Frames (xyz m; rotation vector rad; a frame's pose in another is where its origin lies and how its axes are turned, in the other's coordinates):
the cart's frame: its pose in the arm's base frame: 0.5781 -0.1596 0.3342 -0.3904 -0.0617 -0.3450
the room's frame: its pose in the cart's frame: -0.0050 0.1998 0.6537 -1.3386 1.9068 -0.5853
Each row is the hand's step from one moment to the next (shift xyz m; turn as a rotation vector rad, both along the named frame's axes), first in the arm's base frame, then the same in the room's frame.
Working: the arm's base frame: its pose in the room's frame: 0.5243 0.9769 0.0836 1.2045 -2.0567 1.2081

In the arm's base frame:
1: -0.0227 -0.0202 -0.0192 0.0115 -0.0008 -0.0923
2: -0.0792 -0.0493 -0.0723 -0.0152 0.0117 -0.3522
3: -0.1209 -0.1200 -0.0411 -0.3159 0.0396 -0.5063
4: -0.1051 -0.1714 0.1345 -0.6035 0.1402 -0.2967
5: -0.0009 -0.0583 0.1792 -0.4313 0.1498 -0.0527
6: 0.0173 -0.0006 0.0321 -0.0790 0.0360 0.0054
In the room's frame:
1: 0.0282 0.0222 0.0022 -0.0086 0.0742 0.0554
2: 0.0799 0.0868 0.0008 -0.0155 0.3132 0.1614
3: 0.1631 0.0626 -0.0134 0.1073 0.5883 0.0060
4: 0.2059 -0.1077 -0.0672 0.1745 0.5606 -0.3566
5: 0.0573 -0.1675 -0.0647 0.0879 0.2746 -0.3579
6: -0.0071 -0.0356 -0.0032 0.0093 0.0393 -0.0771

